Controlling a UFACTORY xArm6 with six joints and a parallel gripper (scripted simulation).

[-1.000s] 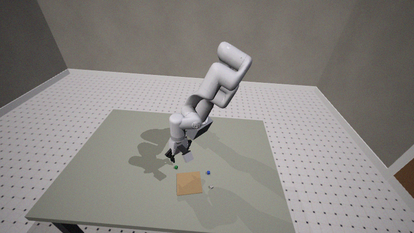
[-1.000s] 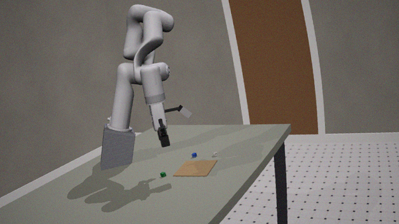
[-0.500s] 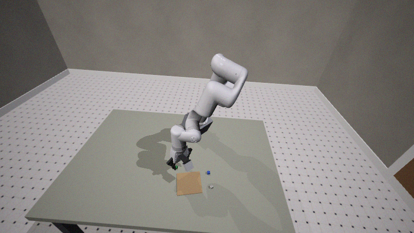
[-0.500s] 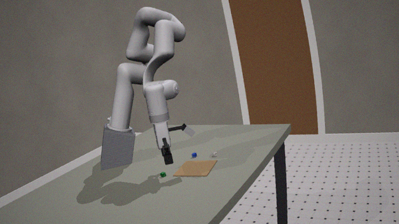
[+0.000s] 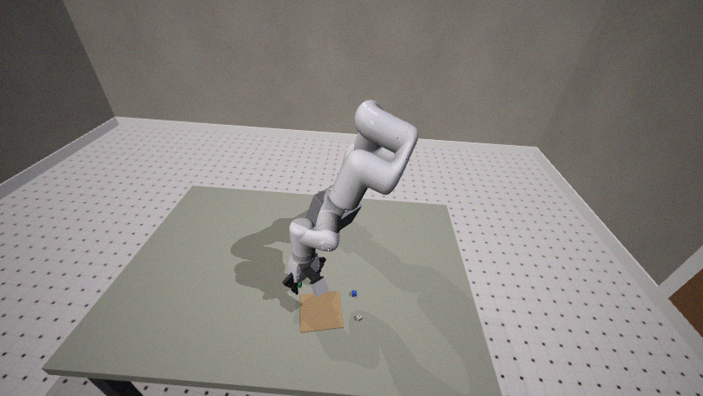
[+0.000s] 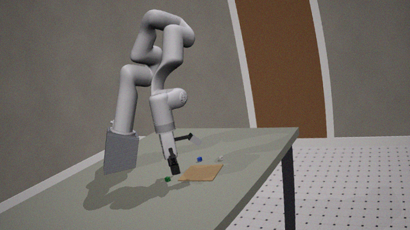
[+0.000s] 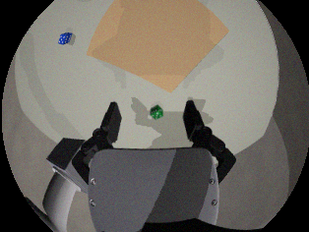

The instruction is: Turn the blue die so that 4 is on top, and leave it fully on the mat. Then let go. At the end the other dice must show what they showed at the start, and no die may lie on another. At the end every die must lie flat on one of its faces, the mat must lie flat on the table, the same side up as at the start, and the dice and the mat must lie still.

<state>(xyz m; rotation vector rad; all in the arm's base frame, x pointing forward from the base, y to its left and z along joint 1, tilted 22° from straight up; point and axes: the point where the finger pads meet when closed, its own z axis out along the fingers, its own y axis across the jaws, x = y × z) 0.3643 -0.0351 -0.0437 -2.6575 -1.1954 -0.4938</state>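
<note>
Now: hand 20 mm past the green die, 30 mm to the left of it and 40 mm above it. Round my hand: white die 70 mm ahead, 200 mm to the left, 40 mm below; tan mat 70 mm ahead, 70 mm to the left, 40 mm below; blue die 20 mm behind, 170 mm to the left, 40 mm below.
</note>
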